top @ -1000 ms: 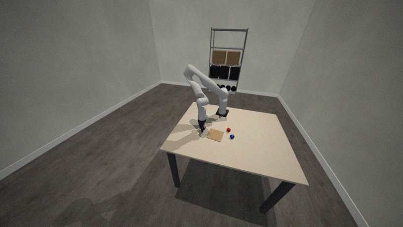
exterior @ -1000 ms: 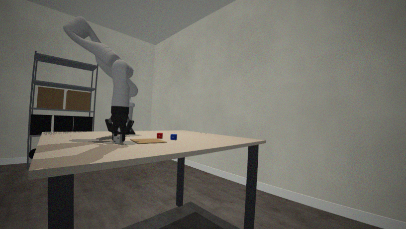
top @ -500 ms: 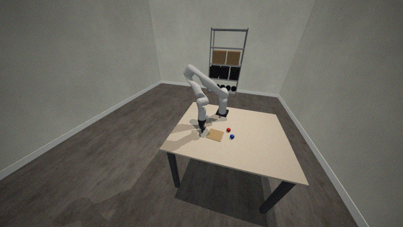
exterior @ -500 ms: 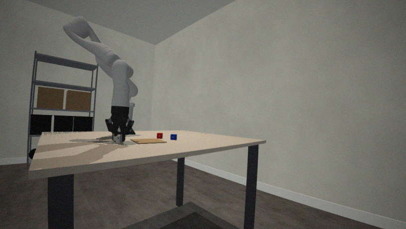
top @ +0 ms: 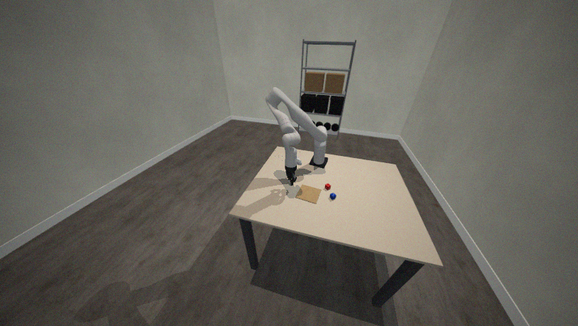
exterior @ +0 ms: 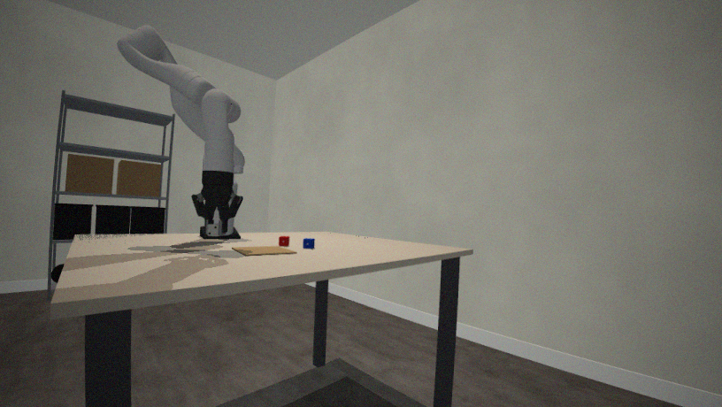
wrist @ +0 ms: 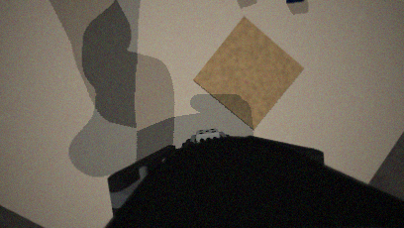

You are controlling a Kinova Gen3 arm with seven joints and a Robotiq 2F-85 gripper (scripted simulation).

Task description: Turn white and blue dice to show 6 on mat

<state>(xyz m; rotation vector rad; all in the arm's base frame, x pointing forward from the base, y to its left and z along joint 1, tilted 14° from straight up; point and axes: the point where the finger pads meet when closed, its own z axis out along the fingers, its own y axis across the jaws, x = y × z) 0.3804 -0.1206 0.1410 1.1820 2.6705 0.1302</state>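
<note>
Now: hand 130 mm to the right of the tan mat and 60 mm above it. From my hand the other things lie so: white die 10 mm below; then blue die 20 mm behind, 290 mm to the left, 50 mm below; then red die 100 mm behind, 240 mm to the left, 50 mm below.
</note>
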